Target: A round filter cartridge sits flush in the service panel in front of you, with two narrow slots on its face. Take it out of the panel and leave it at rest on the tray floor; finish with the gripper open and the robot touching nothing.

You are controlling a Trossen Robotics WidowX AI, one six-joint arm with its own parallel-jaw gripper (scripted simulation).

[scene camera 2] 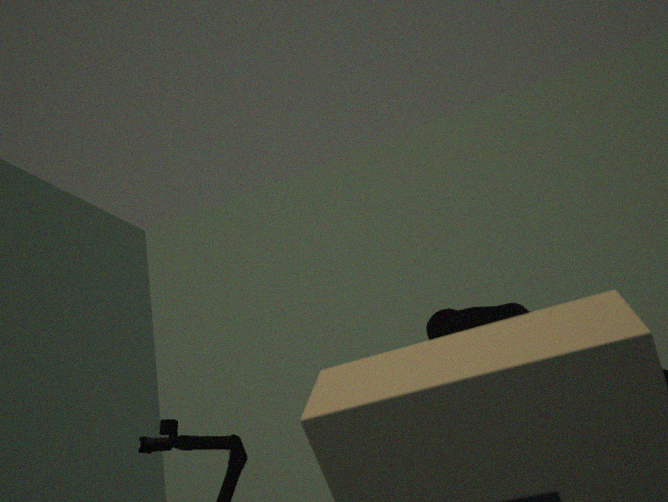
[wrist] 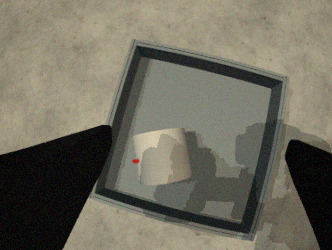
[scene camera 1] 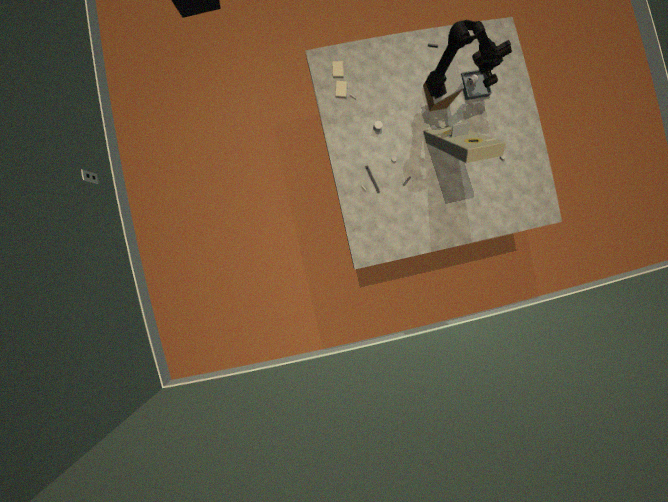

Note:
The gripper is open, holding nothing. Also in view: a round filter cartridge and a grey square tray.

